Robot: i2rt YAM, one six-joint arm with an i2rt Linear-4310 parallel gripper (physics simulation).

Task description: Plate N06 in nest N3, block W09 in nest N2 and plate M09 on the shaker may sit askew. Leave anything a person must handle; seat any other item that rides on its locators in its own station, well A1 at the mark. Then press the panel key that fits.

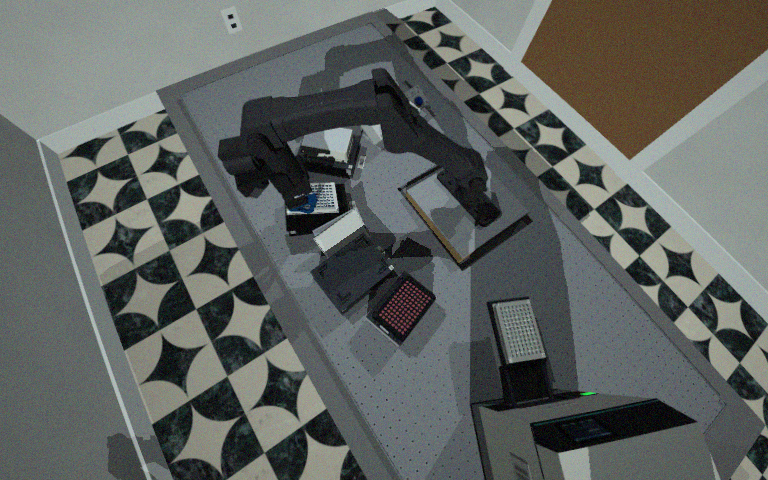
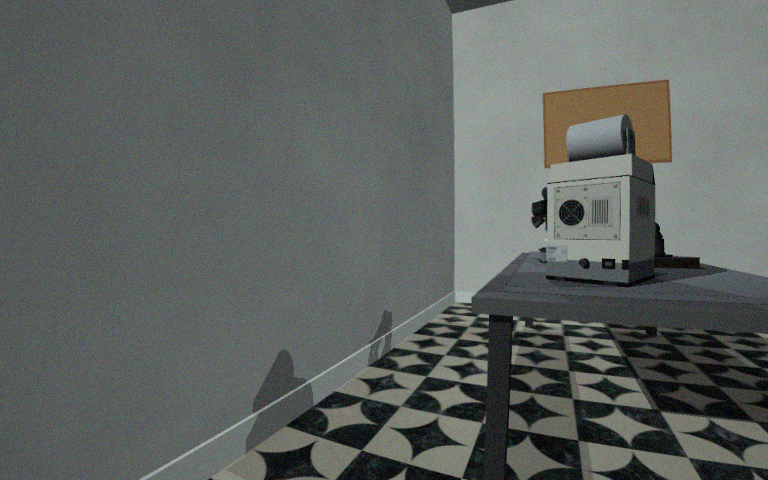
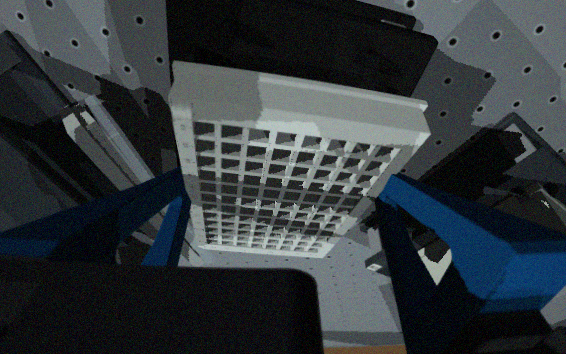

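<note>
My gripper [image 1: 306,202] [image 3: 283,177], with blue fingers, is shut on the long sides of a white block with square wells [image 1: 326,197] [image 3: 288,175]. It holds the block, tilted, just above a black nest [image 1: 308,223] [image 3: 303,46] at the table's left side. A white plate [image 1: 338,230] lies askew on the neighbouring black station [image 1: 354,276]. A grey well plate [image 1: 518,330] sits on the black shaker [image 1: 525,381] at the front right. The small key panel [image 1: 418,101] is at the back edge, past the arm.
A plate with red wells [image 1: 403,307] sits in a black nest in the middle. A framed flat tray [image 1: 430,214] lies beside the arm's base. A black holder [image 1: 334,159] stands behind the gripper. A grey instrument [image 1: 506,438] [image 2: 587,211] fills the front right corner.
</note>
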